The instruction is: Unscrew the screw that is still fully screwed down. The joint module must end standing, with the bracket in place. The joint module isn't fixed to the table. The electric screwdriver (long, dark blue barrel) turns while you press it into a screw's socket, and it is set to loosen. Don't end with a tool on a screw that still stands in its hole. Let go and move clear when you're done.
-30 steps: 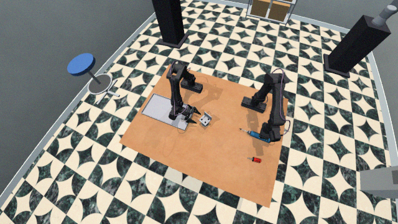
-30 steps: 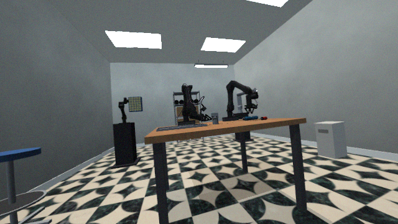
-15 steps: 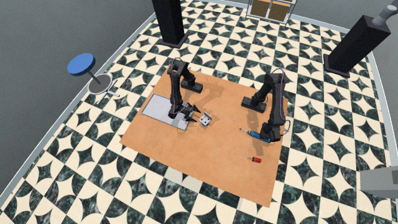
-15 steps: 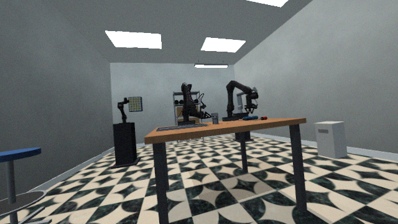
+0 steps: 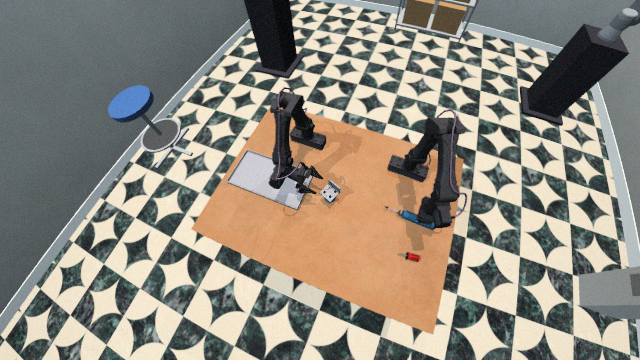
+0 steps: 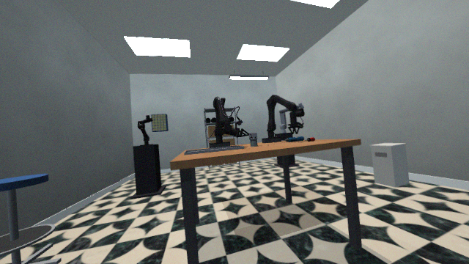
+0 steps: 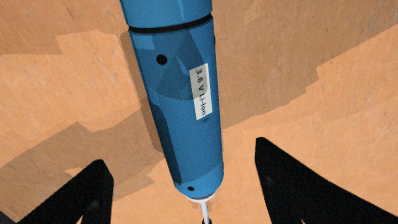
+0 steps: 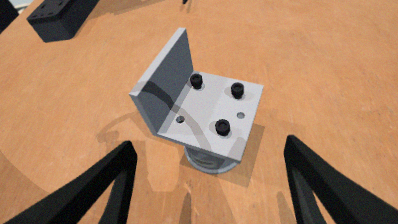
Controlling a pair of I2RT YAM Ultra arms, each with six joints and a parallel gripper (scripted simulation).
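Right now my right hand is 40 mm to the right of the screw, 30 mm above it and 10 mm short of it. The rest, counted from my right hand: round joint module (70 mm below, 60 mm to the left); then grey mat (280 mm to the right, 100 mm below, 10 mm ahead); then grey bracket (60 mm to the left, 30 mm below).
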